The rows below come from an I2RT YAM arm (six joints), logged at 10 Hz.
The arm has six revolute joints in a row. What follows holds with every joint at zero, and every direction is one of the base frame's. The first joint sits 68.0 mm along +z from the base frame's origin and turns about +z. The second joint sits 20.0 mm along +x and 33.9 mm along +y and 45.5 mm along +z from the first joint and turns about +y. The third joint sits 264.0 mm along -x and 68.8 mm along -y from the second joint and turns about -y. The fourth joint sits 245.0 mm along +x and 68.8 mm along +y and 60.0 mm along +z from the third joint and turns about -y. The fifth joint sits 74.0 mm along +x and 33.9 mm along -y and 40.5 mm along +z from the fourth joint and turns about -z. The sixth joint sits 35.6 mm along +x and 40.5 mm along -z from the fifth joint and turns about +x. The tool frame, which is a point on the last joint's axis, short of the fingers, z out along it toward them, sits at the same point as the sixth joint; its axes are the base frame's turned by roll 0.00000, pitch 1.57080 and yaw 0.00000 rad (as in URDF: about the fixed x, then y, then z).
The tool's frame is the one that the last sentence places.
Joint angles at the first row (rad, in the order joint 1, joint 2, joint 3, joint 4, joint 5, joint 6):
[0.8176, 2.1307, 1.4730, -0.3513, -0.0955, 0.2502]
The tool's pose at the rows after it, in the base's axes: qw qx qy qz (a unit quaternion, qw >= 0); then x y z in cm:
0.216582, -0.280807, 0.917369, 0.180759, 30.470, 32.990, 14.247
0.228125, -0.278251, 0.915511, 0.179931, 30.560, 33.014, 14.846
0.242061, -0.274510, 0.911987, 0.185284, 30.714, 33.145, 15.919
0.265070, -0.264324, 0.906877, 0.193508, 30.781, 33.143, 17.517
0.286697, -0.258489, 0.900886, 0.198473, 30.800, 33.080, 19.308
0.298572, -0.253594, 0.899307, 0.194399, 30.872, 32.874, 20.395
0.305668, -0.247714, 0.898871, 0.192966, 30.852, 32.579, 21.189
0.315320, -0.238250, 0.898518, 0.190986, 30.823, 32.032, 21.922
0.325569, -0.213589, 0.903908, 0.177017, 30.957, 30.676, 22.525
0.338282, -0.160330, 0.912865, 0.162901, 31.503, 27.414, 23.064
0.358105, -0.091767, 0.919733, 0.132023, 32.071, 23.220, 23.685
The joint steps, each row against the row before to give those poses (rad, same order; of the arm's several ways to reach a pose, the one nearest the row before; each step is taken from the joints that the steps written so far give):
[0.0000, -0.0011, -0.0017, 0.0039, 0.0012, 0.0007]
[0.0000, -0.0111, 0.0032, 0.0053, 0.0137, 0.0009]
[0.0000, -0.0156, 0.0131, 0.0022, 0.0064, 0.0047]
[0.0000, -0.0315, 0.0047, 0.0146, 0.0144, 0.0146]
[0.0000, -0.0328, 0.0122, -0.0002, 0.0158, 0.0040]
[-0.0028, -0.0192, 0.0114, -0.0136, 0.0193, -0.0005]
[-0.0033, -0.0189, 0.0016, -0.0091, 0.0109, 0.0045]
[-0.0068, -0.0258, -0.0118, 0.0016, 0.0144, 0.0069]
[-0.0208, -0.0385, -0.0307, -0.0045, 0.0364, 0.0190]
[-0.0619, -0.0740, -0.0806, 0.0154, 0.0321, 0.0414]
[-0.0836, -0.0863, -0.0866, 0.0075, 0.0616, 0.0397]

